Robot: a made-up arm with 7 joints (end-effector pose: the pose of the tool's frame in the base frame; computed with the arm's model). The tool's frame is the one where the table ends. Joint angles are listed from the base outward.
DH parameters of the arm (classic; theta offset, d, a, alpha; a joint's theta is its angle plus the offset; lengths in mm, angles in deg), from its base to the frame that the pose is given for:
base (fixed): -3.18 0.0 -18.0 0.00
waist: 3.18 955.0 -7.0 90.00
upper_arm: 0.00 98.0 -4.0 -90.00
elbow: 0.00 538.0 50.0 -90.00
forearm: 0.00 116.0 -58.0 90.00
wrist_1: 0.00 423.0 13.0 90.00
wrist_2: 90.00 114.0 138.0 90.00
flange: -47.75 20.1 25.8 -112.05
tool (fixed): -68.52 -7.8 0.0 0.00
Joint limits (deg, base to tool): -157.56..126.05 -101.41..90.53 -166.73..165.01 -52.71..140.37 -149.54..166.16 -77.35..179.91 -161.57..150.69
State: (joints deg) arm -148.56 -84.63 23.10 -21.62 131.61 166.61 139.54
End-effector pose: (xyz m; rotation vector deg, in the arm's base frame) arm -0.6784 -0.4850 1.0934 38.74 22.32 -147.07
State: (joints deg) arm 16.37 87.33 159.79 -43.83 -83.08 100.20 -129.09
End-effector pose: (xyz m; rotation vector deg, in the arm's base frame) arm -0.5784 -0.6006 1.2720 16.94 -152.33 -12.71
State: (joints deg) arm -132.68 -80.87 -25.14 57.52 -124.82 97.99 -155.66
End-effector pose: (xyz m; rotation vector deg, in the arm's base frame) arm -0.6321 -0.6684 0.6601 -28.88 95.92 131.77
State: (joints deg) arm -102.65 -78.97 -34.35 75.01 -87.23 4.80 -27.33
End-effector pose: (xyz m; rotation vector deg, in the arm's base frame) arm -0.5455 -0.7996 0.6175 -32.25 -161.45 58.69
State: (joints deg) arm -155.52 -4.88 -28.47 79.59 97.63 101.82 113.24
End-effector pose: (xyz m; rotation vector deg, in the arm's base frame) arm -0.5597 0.1186 1.4383 20.38 132.06 -92.81
